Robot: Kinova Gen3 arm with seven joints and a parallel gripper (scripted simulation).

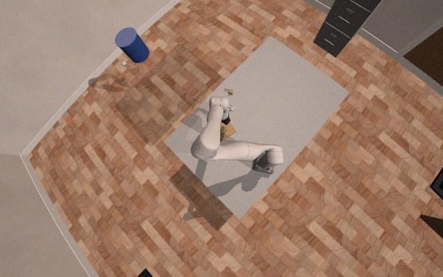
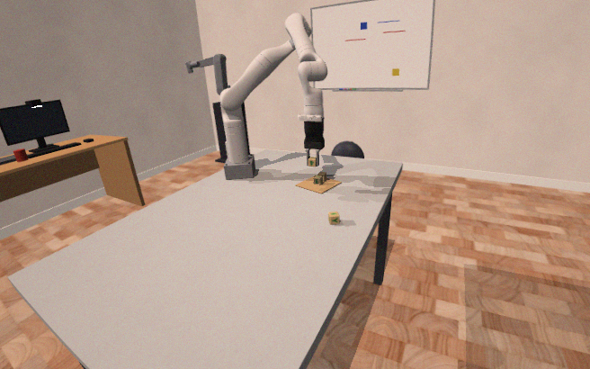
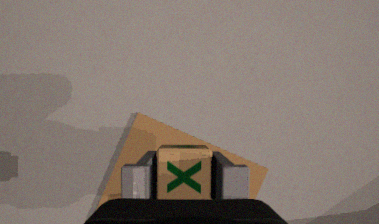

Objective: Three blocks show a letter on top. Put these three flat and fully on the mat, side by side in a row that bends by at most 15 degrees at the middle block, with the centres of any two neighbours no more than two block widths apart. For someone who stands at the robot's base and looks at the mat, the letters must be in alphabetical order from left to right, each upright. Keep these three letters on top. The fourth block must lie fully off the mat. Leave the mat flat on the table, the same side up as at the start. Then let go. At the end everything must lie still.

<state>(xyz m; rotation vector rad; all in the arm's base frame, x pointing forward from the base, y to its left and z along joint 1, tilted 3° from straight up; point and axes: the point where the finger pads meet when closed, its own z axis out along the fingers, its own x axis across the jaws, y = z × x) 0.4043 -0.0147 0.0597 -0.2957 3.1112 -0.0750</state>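
The tan mat is 1 cm behind my hand, 5 cm to the left of it and 12 cm below it. From my hand the other things lie so: X block: right at my hand.
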